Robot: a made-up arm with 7 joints. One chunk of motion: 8 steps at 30 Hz.
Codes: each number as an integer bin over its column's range. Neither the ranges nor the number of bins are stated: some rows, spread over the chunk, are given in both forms.
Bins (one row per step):
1: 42 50 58 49 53 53
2: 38 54 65 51 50 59
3: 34 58 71 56 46 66
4: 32 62 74 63 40 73
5: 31 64 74 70 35 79
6: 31 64 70 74 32 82
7: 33 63 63 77 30 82
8: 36 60 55 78 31 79
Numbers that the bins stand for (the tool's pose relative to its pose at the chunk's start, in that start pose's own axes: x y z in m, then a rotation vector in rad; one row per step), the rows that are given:
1: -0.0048 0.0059 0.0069 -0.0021 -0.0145 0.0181
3: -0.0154 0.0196 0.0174 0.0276 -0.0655 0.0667
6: -0.0193 0.0299 0.0166 0.1039 -0.1673 0.1265
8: -0.0127 0.0230 0.0044 0.1209 -0.1745 0.1153
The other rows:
2: -0.0101 0.0127 0.0125 0.0064 -0.0364 0.0405
4: -0.0180 0.0265 0.0198 0.0573 -0.1091 0.0928
5: -0.0193 0.0299 0.0198 0.0870 -0.1455 0.1153
7: -0.0167 0.0282 0.0109 0.1167 -0.1818 0.1265

